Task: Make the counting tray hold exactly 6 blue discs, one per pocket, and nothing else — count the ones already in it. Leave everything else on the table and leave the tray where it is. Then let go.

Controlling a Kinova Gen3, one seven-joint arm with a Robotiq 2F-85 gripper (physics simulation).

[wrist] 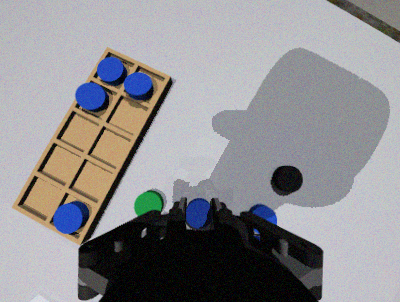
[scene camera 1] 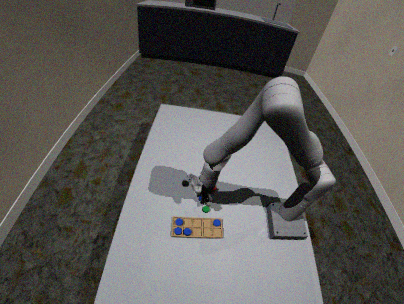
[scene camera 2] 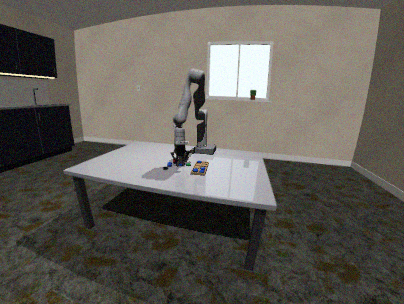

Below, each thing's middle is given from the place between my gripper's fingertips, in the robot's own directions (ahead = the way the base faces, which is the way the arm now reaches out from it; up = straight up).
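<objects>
Relative to the wooden counting tray (scene camera 1: 200, 227), my gripper is 1 cm below, 1 cm short of it and 15 cm to the right of it.
</objects>
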